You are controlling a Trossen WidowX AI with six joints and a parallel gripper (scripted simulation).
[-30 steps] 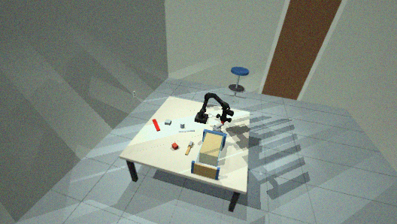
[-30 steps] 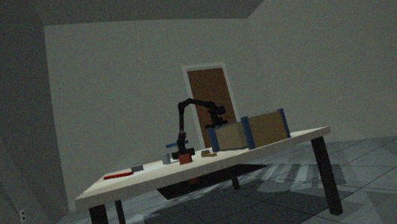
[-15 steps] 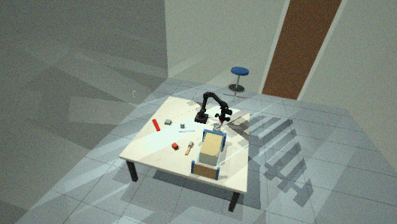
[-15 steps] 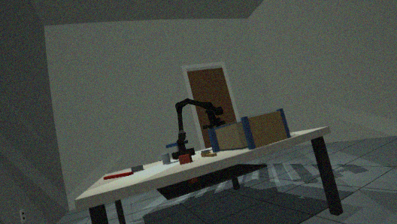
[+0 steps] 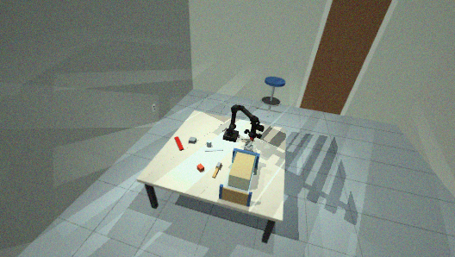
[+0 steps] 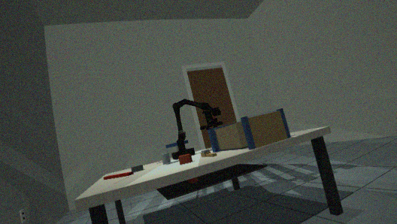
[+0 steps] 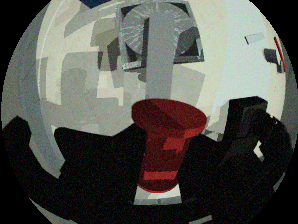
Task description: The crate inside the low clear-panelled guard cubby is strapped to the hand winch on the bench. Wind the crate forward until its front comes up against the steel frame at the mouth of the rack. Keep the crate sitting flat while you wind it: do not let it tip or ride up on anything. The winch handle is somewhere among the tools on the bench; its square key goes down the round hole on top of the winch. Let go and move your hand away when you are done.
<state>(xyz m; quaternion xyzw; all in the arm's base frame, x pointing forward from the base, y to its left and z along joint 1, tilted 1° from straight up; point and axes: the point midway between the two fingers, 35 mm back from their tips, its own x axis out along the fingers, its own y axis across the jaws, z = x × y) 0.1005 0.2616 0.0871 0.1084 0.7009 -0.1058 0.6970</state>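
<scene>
My gripper tip is now 4 cm short of the winch handle, 1 cm to the left of it and 1 cm above it. The rest, counted from my gripper tip: winch (8 cm ahead, 3 cm to the right, 8 cm below); red knob (2 cm above); blue frame (26 cm ahead, 3 cm to the right, 1 cm below).
</scene>
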